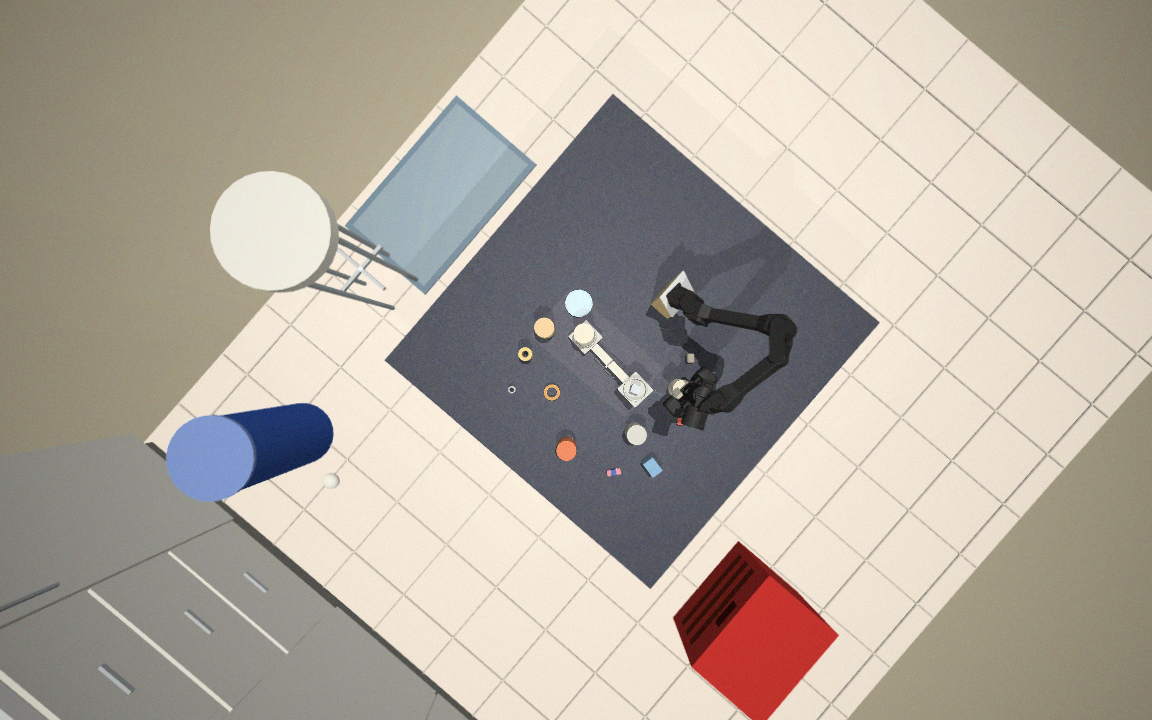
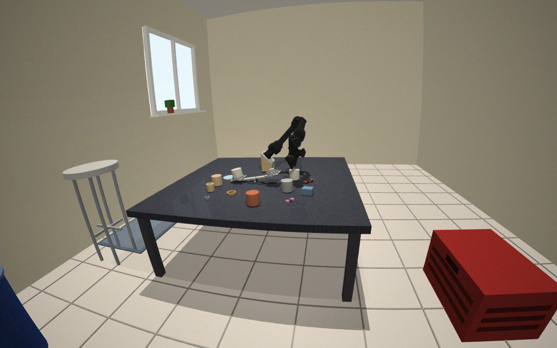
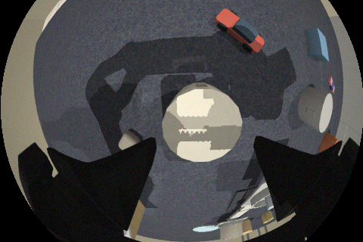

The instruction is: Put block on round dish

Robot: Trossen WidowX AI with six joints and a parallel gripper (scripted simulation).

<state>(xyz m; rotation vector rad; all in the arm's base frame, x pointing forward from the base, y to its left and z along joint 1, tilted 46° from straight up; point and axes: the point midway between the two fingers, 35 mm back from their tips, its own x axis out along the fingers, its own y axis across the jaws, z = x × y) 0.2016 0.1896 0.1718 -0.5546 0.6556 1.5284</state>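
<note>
My gripper tip is 20 mm to the right of the cream cup and 40 mm above it. Also, from my gripper tip: grey cylinder: 210 mm ahead, 40 mm below; red toy car: 60 mm ahead, 110 mm to the left, 70 mm below; grey block: 120 mm ahead, 120 mm to the right, 10 mm above.
</note>
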